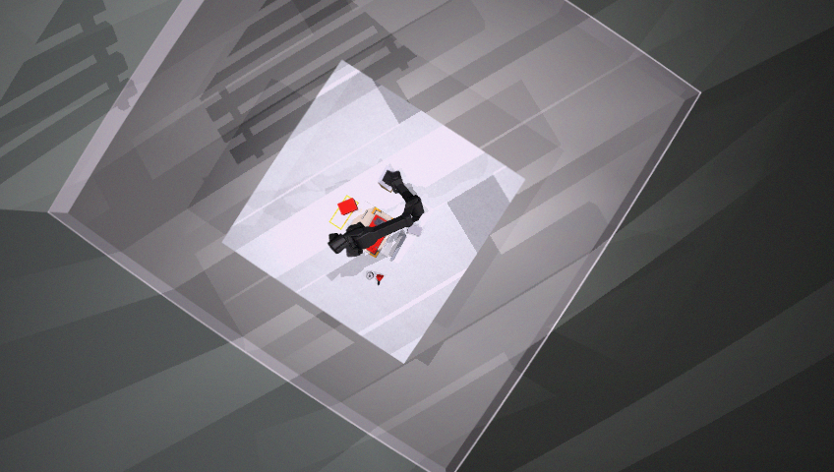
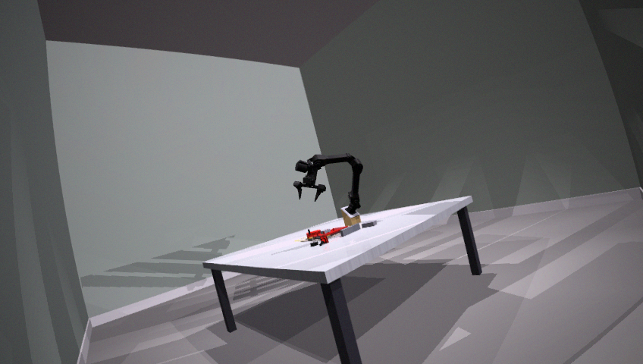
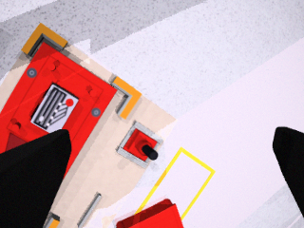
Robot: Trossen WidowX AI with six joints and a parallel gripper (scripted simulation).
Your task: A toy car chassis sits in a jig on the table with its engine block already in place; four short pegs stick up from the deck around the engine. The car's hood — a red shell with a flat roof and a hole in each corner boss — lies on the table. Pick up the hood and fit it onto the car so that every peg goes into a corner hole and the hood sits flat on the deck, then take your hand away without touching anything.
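The red hood is 15 cm behind my gripper tip, 17 cm to the right of it and 22 cm below it. Also, from my gripper tip: wheel (15 cm ahead, 13 cm to the left, 22 cm below); grey bar (7 cm behind, 20 cm to the left, 21 cm below); jig (8 cm behind, 2 cm to the left, 22 cm below).
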